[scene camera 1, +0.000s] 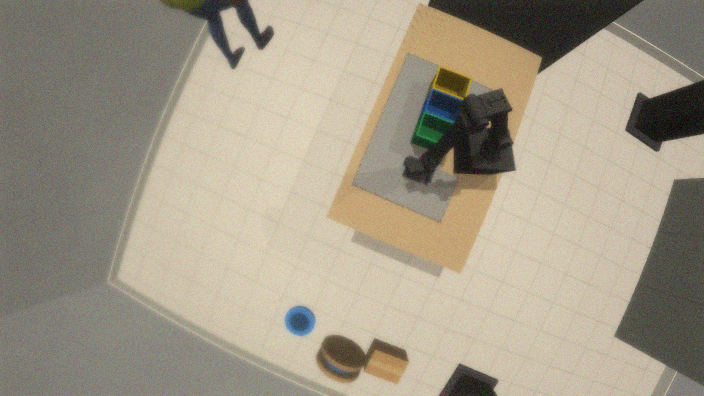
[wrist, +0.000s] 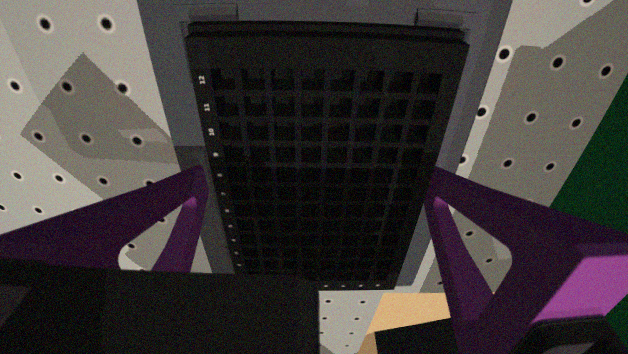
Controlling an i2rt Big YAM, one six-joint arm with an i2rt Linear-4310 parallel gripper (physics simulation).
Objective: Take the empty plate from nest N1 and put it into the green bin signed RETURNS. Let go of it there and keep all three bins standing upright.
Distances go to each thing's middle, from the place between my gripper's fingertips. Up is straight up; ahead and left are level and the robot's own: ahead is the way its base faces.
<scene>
Right now the black plate [wrist: 322, 137] is 10 mm above my hand. Also, from my hand: blue bin [scene camera 1: 438, 103]: 320 mm to the right, 80 mm above, 50 mm ahead; then green bin [scene camera 1: 430, 128]: 190 mm to the right, 80 mm above, 40 mm ahead; then yellow bin [scene camera 1: 448, 81]: 450 mm to the right, 80 mm above, 70 mm ahead.
</scene>
